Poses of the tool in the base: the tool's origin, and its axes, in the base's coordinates. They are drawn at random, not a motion.
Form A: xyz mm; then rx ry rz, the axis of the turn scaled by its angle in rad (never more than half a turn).
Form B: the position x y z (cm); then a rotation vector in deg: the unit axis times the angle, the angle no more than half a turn. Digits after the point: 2 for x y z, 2 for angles.
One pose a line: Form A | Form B
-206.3 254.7 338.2 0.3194 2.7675 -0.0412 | -20.63 25.47 33.82 18.30 158.57 -2.36
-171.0 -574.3 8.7 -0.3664 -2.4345 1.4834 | -17.10 -57.43 0.87 -20.99 -139.49 84.99
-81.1 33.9 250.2 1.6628 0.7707 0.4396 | -8.11 3.39 25.02 95.27 44.16 25.19
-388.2 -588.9 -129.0 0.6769 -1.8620 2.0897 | -38.82 -58.89 -12.90 38.78 -106.68 119.73
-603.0 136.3 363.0 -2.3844 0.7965 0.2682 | -60.30 13.63 36.30 -136.62 45.64 15.37
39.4 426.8 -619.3 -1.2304 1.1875 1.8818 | 3.94 42.68 -61.93 -70.50 68.04 107.82
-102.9 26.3 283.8 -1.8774 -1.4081 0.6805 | -10.29 2.63 28.38 -107.57 -80.68 38.99
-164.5 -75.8 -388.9 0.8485 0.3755 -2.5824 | -16.45 -7.58 -38.89 48.62 21.51 -147.96
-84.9 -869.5 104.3 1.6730 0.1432 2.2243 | -8.49 -86.95 10.43 95.86 8.20 127.44
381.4 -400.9 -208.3 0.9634 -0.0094 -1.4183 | 38.14 -40.09 -20.83 55.20 -0.54 -81.26
